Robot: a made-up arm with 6 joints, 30 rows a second.
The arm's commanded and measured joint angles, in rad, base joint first. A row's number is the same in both.
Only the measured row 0 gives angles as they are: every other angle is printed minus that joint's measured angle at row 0.
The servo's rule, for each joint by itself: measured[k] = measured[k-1] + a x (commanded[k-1-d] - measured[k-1]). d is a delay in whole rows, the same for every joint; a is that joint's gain. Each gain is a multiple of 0.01, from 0.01 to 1. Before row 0 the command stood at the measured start. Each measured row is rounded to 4 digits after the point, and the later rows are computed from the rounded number. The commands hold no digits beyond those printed.
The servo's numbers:
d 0
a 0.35 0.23 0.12 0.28 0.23 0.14
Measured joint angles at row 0:
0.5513, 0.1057, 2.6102, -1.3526, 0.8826, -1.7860
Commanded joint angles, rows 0 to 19:
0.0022, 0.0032, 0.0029, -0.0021, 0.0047, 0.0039
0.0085, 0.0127, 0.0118, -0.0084, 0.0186, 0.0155
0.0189, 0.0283, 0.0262, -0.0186, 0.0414, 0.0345
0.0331, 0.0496, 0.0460, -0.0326, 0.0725, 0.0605
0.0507, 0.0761, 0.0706, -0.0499, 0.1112, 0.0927
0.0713, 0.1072, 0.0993, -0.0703, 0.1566, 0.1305
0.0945, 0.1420, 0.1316, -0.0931, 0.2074, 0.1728
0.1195, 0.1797, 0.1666, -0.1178, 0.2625, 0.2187
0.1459, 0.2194, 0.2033, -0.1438, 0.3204, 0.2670
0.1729, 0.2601, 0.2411, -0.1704, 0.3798, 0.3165
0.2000, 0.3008, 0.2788, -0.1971, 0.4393, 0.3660
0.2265, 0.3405, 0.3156, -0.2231, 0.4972, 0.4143
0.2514, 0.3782, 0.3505, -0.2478, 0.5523, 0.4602
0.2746, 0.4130, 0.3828, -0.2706, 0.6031, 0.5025
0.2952, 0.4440, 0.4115, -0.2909, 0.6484, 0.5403
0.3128, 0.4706, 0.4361, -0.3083, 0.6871, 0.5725
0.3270, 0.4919, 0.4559, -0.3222, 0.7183, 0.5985
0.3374, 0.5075, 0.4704, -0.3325, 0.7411, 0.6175
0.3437, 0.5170, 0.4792, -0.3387, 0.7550, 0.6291
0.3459, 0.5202, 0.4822, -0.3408, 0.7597, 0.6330
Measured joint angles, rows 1 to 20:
0.0008, 0.0007, 0.0003, -0.0006, 0.0011, 0.0005
0.0035, 0.0035, 0.0017, -0.0028, 0.0051, 0.0026
0.0089, 0.0092, 0.0046, -0.0072, 0.0134, 0.0071
0.0174, 0.0185, 0.0096, -0.0143, 0.0270, 0.0146
0.0291, 0.0317, 0.0169, -0.0243, 0.0464, 0.0255
0.0439, 0.0491, 0.0268, -0.0372, 0.0717, 0.0402
0.0616, 0.0705, 0.0394, -0.0529, 0.1029, 0.0588
0.0819, 0.0956, 0.0547, -0.0711, 0.1396, 0.0812
0.1043, 0.1241, 0.0725, -0.0915, 0.1812, 0.1072
0.1283, 0.1554, 0.0927, -0.1136, 0.2269, 0.1365
0.1534, 0.1888, 0.1150, -0.1370, 0.2758, 0.1686
0.1790, 0.2237, 0.1391, -0.1611, 0.3267, 0.2030
0.2043, 0.2592, 0.1645, -0.1854, 0.3786, 0.2390
0.2289, 0.2946, 0.1907, -0.2093, 0.4302, 0.2759
0.2521, 0.3290, 0.2172, -0.2321, 0.4804, 0.3129
0.2733, 0.3616, 0.2435, -0.2534, 0.5279, 0.3492
0.2921, 0.3916, 0.2690, -0.2727, 0.5717, 0.3841
0.3080, 0.4183, 0.2932, -0.2894, 0.6107, 0.4168
0.3205, 0.4410, 0.3155, -0.3032, 0.6439, 0.4465
0.3294, 0.4592, 0.3355, -0.3137, 0.6705, 0.4726

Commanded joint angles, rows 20 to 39:
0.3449, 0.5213, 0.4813, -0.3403, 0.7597, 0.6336
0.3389, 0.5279, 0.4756, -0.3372, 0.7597, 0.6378
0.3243, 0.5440, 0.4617, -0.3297, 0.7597, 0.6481
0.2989, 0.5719, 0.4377, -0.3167, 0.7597, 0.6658
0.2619, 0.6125, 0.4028, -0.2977, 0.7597, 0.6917
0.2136, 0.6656, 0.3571, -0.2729, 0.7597, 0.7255
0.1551, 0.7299, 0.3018, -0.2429, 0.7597, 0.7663
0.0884, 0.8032, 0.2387, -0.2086, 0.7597, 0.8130
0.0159, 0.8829, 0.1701, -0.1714, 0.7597, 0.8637
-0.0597, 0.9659, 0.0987, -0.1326, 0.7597, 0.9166
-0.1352, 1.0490, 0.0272, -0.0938, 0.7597, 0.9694
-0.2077, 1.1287, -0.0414, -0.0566, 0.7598, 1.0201
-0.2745, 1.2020, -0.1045, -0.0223, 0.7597, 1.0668
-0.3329, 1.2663, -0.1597, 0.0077, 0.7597, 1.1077
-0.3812, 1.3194, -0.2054, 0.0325, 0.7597, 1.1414
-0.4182, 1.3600, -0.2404, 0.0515, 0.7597, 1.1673
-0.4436, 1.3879, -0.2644, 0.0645, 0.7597, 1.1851
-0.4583, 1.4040, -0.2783, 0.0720, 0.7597, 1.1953
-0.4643, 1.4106, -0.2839, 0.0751, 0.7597, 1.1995
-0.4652, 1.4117, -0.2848, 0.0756, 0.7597, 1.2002
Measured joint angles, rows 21 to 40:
0.3348, 0.4735, 0.3530, -0.3211, 0.6910, 0.4951
0.3362, 0.4860, 0.3677, -0.3256, 0.7068, 0.5151
0.3320, 0.4993, 0.3790, -0.3267, 0.7190, 0.5337
0.3204, 0.5160, 0.3860, -0.3239, 0.7284, 0.5522
0.2999, 0.5382, 0.3880, -0.3166, 0.7356, 0.5717
0.2697, 0.5675, 0.3843, -0.3044, 0.7411, 0.5932
0.2296, 0.6049, 0.3744, -0.2872, 0.7454, 0.6174
0.1802, 0.6505, 0.3581, -0.2652, 0.7487, 0.6448
0.1227, 0.7040, 0.3355, -0.2389, 0.7512, 0.6754
0.0589, 0.7642, 0.3071, -0.2091, 0.7532, 0.7092
-0.0090, 0.8297, 0.2735, -0.1768, 0.7547, 0.7456
-0.0785, 0.8985, 0.2357, -0.1431, 0.7559, 0.7840
-0.1471, 0.9683, 0.1949, -0.1093, 0.7568, 0.8236
-0.2121, 1.0368, 0.1523, -0.0765, 0.7575, 0.8634
-0.2713, 1.1018, 0.1094, -0.0460, 0.7580, 0.9023
-0.3227, 1.1612, 0.0674, -0.0187, 0.7584, 0.9394
-0.3650, 1.2133, 0.0276, 0.0046, 0.7587, 0.9738
-0.3977, 1.2572, -0.0091, 0.0235, 0.7589, 1.0048
-0.4210, 1.2925, -0.0421, 0.0379, 0.7591, 1.0321
-0.4365, 1.3199, -0.0712, 0.0485, 0.7592, 1.0556

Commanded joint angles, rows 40 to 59:
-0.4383, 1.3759, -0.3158, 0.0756, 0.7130, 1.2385
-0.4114, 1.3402, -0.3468, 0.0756, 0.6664, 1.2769
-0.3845, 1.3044, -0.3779, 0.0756, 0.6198, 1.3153
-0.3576, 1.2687, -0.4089, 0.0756, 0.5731, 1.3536
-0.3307, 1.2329, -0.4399, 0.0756, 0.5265, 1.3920
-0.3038, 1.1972, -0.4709, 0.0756, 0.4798, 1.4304
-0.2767, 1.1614, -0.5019, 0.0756, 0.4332, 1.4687
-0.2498, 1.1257, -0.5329, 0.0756, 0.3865, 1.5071
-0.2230, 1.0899, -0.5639, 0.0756, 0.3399, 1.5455
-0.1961, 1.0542, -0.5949, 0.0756, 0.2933, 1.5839
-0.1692, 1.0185, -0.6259, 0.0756, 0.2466, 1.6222
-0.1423, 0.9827, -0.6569, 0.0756, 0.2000, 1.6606
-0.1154, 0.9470, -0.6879, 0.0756, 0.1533, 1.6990
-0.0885, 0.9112, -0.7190, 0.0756, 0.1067, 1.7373
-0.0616, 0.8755, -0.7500, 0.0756, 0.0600, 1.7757
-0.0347, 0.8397, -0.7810, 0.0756, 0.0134, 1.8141
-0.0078, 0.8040, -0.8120, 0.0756, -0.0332, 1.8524
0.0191, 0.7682, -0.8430, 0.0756, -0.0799, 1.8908
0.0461, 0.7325, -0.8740, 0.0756, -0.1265, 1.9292
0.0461, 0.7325, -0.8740, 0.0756, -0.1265, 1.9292
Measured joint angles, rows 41 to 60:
-0.4371, 1.3328, -0.1006, 0.0561, 0.7486, 1.0812
-0.4281, 1.3345, -0.1301, 0.0616, 0.7297, 1.1086
-0.4128, 1.3276, -0.1598, 0.0655, 0.7044, 1.1375
-0.3935, 1.3141, -0.1897, 0.0683, 0.6742, 1.1678
-0.3715, 1.2954, -0.2197, 0.0703, 0.6402, 1.1992
-0.3478, 1.2728, -0.2498, 0.0718, 0.6033, 1.2316
-0.3229, 1.2472, -0.2801, 0.0729, 0.5642, 1.2648
-0.2973, 1.2193, -0.3104, 0.0737, 0.5233, 1.2987
-0.2713, 1.1895, -0.3408, 0.0742, 0.4811, 1.3333
-0.2450, 1.1584, -0.3713, 0.0746, 0.4379, 1.3684
-0.2185, 1.1262, -0.4019, 0.0749, 0.3939, 1.4039
-0.1918, 1.0932, -0.4325, 0.0751, 0.3493, 1.4398
-0.1651, 1.0596, -0.4631, 0.0752, 0.3042, 1.4761
-0.1383, 1.0255, -0.4938, 0.0753, 0.2588, 1.5127
-0.1115, 0.9910, -0.5245, 0.0754, 0.2131, 1.5495
-0.0846, 0.9562, -0.5553, 0.0755, 0.1672, 1.5865
-0.0577, 0.9212, -0.5861, 0.0755, 0.1211, 1.6237
-0.0308, 0.8860, -0.6169, 0.0755, 0.0749, 1.6611
-0.0039, 0.8507, -0.6478, 0.0755, 0.0286, 1.6986
0.0136, 0.8235, -0.6749, 0.0755, -0.0071, 1.7309

